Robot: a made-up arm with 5 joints.
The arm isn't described. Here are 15 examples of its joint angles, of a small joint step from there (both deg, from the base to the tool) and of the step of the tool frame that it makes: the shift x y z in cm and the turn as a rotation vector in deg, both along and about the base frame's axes.
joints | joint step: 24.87 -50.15 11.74 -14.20 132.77 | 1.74 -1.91 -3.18 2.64 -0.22
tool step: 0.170 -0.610 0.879 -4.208 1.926 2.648
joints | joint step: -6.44 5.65 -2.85 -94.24 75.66 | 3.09 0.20 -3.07 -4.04 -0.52
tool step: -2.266 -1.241 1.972 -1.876 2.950 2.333
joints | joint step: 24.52 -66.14 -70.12 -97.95 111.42 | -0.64 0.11 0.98 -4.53 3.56
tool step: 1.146 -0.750 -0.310 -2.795 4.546 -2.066
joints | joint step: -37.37 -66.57 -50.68 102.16 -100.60 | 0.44 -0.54 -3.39 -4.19 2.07
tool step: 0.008 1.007 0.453 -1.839 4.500 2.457
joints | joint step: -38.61 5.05 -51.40 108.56 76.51 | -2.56 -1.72 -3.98 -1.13 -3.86
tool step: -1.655 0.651 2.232 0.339 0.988 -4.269
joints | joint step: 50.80 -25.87 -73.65 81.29 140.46 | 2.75 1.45 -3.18 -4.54 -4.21
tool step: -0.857 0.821 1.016 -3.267 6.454 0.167
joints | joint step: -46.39 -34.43 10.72 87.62 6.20 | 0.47 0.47 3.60 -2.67 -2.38
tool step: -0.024 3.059 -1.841 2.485 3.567 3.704
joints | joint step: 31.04 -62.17 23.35 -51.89 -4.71 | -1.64 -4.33 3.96 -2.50 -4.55
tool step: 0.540 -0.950 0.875 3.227 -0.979 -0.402
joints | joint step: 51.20 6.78 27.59 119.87 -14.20 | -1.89 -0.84 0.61 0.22 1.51
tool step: 1.189 -0.150 -0.422 -0.930 -2.269 -0.177
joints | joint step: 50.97 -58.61 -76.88 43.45 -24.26 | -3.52 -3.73 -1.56 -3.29 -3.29
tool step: 1.517 -0.578 0.836 -3.402 2.027 5.820
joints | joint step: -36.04 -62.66 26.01 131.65 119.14 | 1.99 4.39 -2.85 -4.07 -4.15
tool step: 1.461 1.106 0.542 2.561 1.564 2.236
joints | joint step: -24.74 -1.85 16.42 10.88 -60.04 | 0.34 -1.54 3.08 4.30 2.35
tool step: 0.529 1.613 0.570 5.323 2.034 -0.997
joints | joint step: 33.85 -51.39 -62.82 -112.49 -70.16 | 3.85 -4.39 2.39 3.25 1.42
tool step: 2.180 -0.248 -2.591 0.128 5.447 0.612
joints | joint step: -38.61 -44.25 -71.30 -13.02 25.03 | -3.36 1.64 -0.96 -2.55 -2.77
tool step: -0.174 -0.091 -0.265 -3.305 -1.685 -0.379
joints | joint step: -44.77 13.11 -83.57 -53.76 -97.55 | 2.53 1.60 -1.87 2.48 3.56
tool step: -0.355 0.965 -0.426 3.750 -2.322 -1.408
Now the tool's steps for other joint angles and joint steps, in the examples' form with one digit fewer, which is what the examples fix.
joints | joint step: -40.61 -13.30 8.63 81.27 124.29 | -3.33 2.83 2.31 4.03 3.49
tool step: 2.44 -0.19 3.06 3.43 -9.53 -0.28
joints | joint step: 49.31 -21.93 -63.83 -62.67 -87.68 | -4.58 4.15 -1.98 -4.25 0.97
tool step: -2.01 0.63 -0.30 -1.47 -3.91 -1.52
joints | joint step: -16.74 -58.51 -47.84 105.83 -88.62 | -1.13 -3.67 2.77 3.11 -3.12
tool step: 0.29 -0.56 -0.58 -0.68 0.56 -3.89
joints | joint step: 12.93 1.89 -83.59 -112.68 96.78 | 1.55 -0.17 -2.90 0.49 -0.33
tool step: 0.39 1.52 1.59 -2.53 1.41 -0.28
